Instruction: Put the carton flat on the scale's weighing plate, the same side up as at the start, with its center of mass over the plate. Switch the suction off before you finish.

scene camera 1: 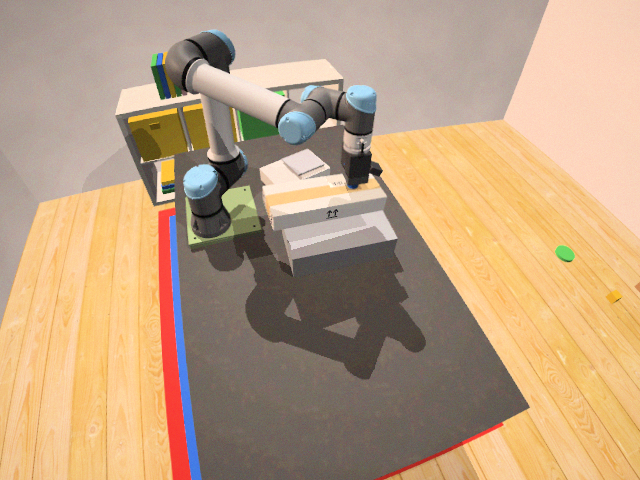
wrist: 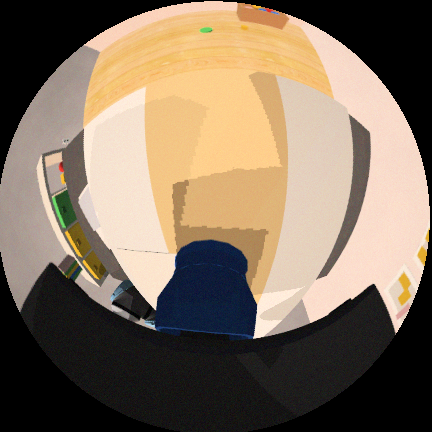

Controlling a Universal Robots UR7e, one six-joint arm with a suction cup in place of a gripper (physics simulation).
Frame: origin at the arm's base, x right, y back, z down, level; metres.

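Seen in the pictures: hand, tool point: (scene camera 1: 352, 188) (wrist: 211, 250); arm's base, link origin: (scene camera 1: 211, 223).
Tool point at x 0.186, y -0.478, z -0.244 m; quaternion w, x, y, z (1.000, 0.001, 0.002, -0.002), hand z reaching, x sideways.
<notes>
Pixels of each thing's middle, then the offset from my tool point to it. Level surfaces: height alone.
- white carton, body centre: (wrist: 224, 301) (scene camera 1: 324, 198) dx +0.016, dy +0.092, dz +0.010 m
- open grey box, body centre: (scene camera 1: 337, 236) dx -0.005, dy +0.035, dz +0.218 m
- scale, body centre: (wrist: 103, 215) (scene camera 1: 295, 172) dx -0.405, dy +0.118, dz +0.227 m
- dark table, surface height: dz +0.267 m
The white carton (scene camera 1: 321, 206) (wrist: 220, 150) has a tan tape stripe along its top and two upright arrows on its front side. My gripper (scene camera 1: 353, 184) (wrist: 211, 247), a blue suction cup, is on its top near the right end in the scene view and holds it. The carton hangs roughly level above an open grey box (scene camera 1: 343, 255), apart from it. The scale (scene camera 1: 273, 173), a low white block with a light grey weighing plate (scene camera 1: 307, 161), stands behind the carton in the scene view, its front partly hidden by the carton. The carton's underside is hidden.
The arm's green base plate (scene camera 1: 247, 206) is left of the carton on the dark table (scene camera 1: 320, 403). A white shelf (scene camera 1: 289, 73) with yellow and green boxes stands behind the table. A green disc (scene camera 1: 565, 253) (wrist: 206, 30) lies on the wooden floor at the right.
</notes>
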